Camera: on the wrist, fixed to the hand. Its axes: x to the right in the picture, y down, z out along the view.
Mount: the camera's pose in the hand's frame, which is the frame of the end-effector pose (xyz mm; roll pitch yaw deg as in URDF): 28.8 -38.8 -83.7 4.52 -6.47 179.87
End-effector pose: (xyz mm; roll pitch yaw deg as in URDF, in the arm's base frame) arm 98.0 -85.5 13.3 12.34 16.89 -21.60
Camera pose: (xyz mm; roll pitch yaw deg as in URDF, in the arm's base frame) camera 91.9 -104.6 -81.2 -8.30 -23.23 159.76
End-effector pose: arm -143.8 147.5 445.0 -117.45 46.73 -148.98
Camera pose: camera -235.3 158.3 474.1 127.50 -43.36 23.20
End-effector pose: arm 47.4 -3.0 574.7 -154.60 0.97 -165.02
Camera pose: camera 17.9 -10.0 666.5 159.02 4.93 12.32
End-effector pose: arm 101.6 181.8 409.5 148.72 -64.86 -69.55
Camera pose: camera 161.4 240.7 457.4 -134.78 70.04 120.65
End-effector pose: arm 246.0 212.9 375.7 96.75 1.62 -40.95
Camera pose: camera 324.6 260.8 346.2 -92.38 -0.98 145.49
